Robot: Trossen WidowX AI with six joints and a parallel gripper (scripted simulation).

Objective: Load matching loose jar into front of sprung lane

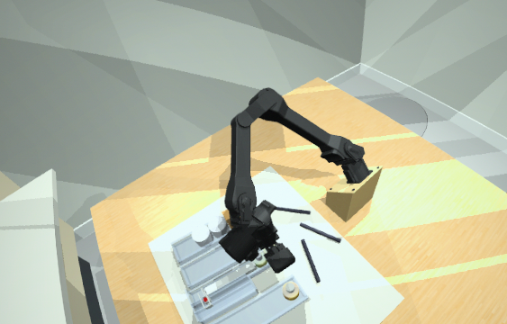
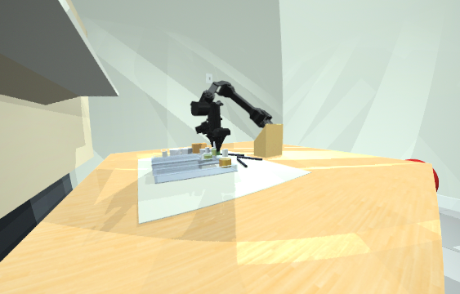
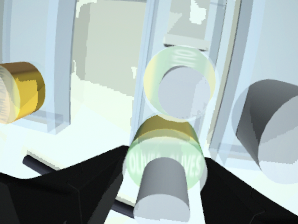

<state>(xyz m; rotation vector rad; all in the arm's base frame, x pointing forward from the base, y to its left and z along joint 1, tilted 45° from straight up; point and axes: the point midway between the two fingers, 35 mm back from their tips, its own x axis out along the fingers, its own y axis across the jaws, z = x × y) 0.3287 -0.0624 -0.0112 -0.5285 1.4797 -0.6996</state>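
Right now the grey lane rack is 160 mm ahead of my gripper tip and 40 mm below it. Also, from my gripper tip: red-marked part 230 mm ahead, 20 mm above, 10 mm to the left; then brown block 170 mm to the right, 20 mm below, 10 mm ahead.
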